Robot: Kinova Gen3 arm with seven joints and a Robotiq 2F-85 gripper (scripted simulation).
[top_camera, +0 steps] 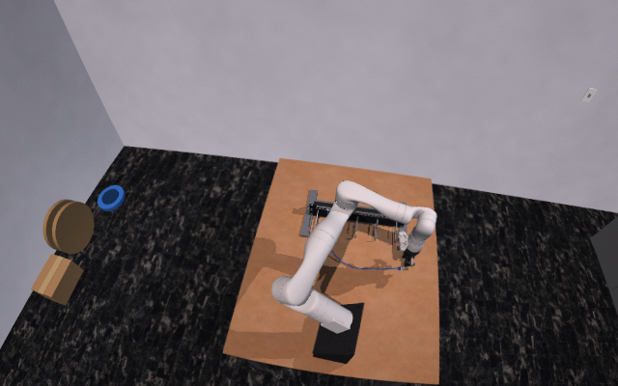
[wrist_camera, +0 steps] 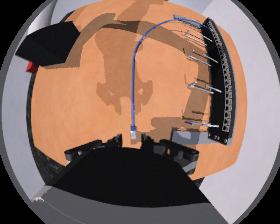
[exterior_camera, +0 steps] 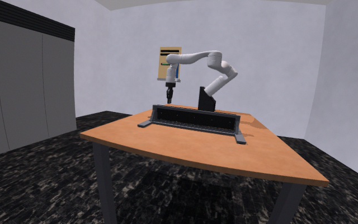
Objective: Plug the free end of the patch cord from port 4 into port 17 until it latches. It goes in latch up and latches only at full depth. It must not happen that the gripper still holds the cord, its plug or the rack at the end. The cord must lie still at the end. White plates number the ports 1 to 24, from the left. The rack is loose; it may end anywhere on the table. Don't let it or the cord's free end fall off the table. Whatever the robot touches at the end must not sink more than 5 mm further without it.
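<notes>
Right now the plug is 90 mm below my hand and 10 mm to the right of it.
</notes>
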